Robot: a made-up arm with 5 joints.
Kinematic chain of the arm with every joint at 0, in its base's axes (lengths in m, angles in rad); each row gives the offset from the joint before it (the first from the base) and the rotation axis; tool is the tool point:
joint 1: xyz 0 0 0.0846 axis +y
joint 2: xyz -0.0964 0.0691 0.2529 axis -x
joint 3: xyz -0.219 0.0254 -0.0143 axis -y
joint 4: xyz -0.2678 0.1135 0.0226 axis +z
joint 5: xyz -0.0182 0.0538 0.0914 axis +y
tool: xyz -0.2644 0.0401 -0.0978
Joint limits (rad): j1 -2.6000..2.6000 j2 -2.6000..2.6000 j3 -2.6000..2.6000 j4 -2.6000..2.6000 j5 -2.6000..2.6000
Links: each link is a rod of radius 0.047 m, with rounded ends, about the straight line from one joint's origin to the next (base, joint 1, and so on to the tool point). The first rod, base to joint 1, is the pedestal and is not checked.
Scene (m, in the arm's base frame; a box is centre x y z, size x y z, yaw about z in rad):
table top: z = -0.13
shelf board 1: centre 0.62 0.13 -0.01 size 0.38 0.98 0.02 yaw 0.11
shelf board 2: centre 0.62 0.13 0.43 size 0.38 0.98 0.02 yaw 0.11
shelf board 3: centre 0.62 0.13 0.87 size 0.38 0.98 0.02 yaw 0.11
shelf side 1: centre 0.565 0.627 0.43 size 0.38 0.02 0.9 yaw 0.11
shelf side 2: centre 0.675 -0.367 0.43 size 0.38 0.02 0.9 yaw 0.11
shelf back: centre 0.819 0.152 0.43 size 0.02 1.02 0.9 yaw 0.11
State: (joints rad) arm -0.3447 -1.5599 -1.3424 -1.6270 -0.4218
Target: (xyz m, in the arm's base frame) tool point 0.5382 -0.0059 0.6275
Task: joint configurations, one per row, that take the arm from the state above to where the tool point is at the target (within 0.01 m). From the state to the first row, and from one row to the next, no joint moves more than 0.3 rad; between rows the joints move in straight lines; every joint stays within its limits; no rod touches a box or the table.
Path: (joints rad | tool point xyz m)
1: -0.0509 -1.5154 -1.4031 -1.5987 -0.3174 | -0.4357 -0.0503 0.6984
2: 0.2430 -1.4709 -1.4639 -1.5703 -0.2130 | -0.2012 -0.0455 0.8158
3: 0.5368 -1.4264 -1.5246 -1.5420 -0.1086 | 0.0616 -0.0366 0.8445
4: 0.8306 -1.3819 -1.5854 -1.5137 -0.0042 | 0.3193 -0.0234 0.7793
5: 1.1245 -1.3374 -1.6461 -1.4853 0.1002 | 0.5382 -0.0059 0.6275

